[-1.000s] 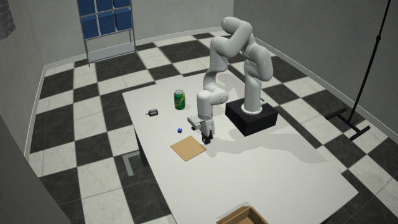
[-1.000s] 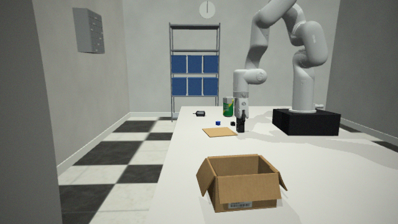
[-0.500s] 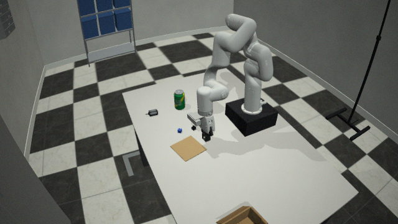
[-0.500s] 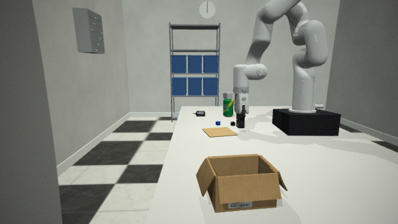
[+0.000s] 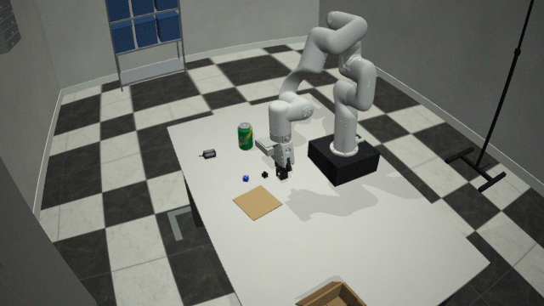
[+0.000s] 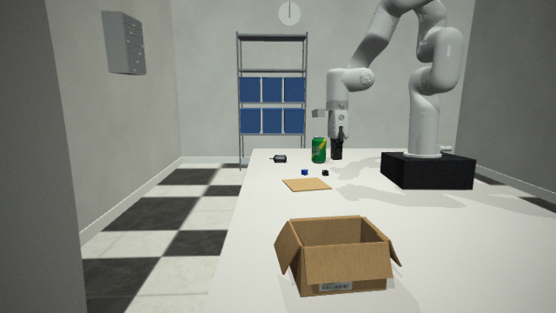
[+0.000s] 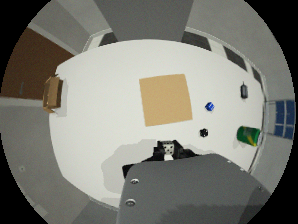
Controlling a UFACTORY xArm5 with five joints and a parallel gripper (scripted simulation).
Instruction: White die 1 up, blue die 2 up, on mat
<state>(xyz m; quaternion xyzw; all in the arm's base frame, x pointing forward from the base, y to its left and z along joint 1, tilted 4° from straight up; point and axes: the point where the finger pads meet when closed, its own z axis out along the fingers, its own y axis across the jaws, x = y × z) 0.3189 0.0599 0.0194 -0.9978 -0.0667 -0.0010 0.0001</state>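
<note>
Now: hand 10 cm short of the tan mat and 11 cm above it. Round my hand: blue die (10 cm ahead, 14 cm to the right, 10 cm below); black die (2 cm ahead, 13 cm to the right, 10 cm below); white die (1 cm below).
</note>
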